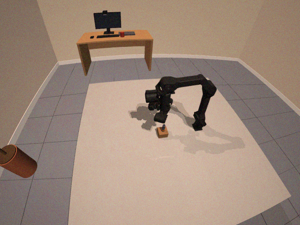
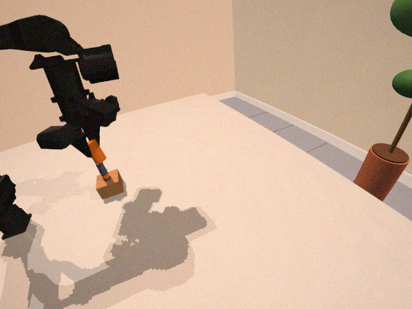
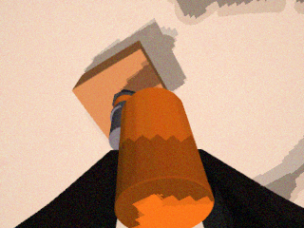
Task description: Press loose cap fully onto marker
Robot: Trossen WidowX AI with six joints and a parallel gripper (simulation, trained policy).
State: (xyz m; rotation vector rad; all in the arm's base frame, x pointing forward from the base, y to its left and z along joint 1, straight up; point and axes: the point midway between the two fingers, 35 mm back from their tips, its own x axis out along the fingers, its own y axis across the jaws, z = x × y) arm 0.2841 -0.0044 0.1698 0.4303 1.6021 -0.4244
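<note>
Right now my gripper tip is 1 cm past the wooden holder block, 2 cm to the right of it and 12 cm above it. From my gripper tip the other things lie so: orange cap (1 cm ahead, 1 cm above).
</note>
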